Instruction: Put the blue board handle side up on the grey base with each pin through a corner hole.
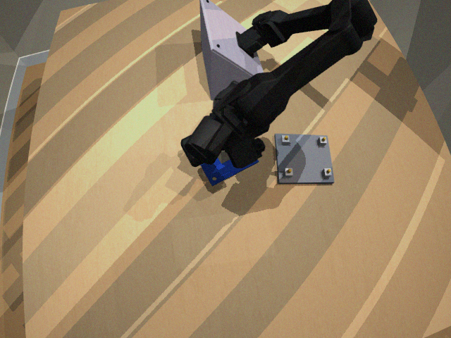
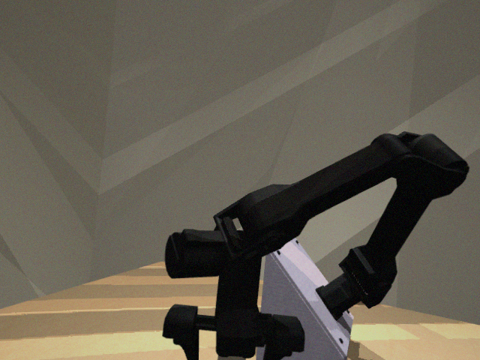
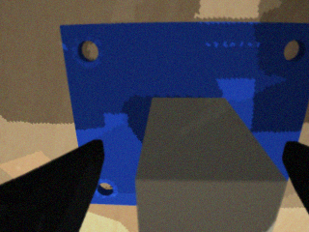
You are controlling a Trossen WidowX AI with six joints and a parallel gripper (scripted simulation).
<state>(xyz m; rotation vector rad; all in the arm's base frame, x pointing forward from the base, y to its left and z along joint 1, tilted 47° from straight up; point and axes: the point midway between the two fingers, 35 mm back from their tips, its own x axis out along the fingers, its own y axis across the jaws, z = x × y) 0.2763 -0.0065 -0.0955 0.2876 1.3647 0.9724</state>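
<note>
The grey base is 2 cm ahead of my gripper tip, 20 cm to the left of it and 2 cm below it. Also, from my gripper tip: flat blue board 1 cm below.
</note>
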